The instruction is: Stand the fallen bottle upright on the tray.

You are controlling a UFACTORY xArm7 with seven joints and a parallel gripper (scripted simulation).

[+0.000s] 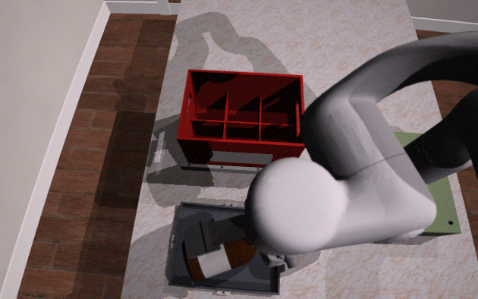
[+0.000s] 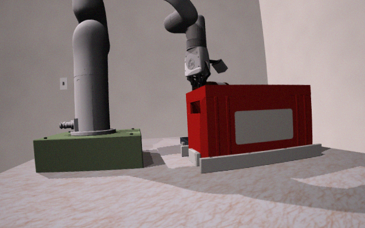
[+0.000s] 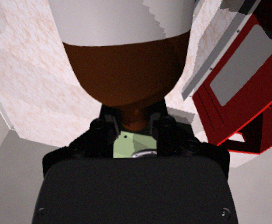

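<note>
Now: hand 6 cm short of the brown bottle and 1 cm to the right of it. Round my hand: red crate: 1 cm behind, 28 cm to the right, 12 cm below; then dark grey tray: 7 cm ahead, 19 cm below.
</note>
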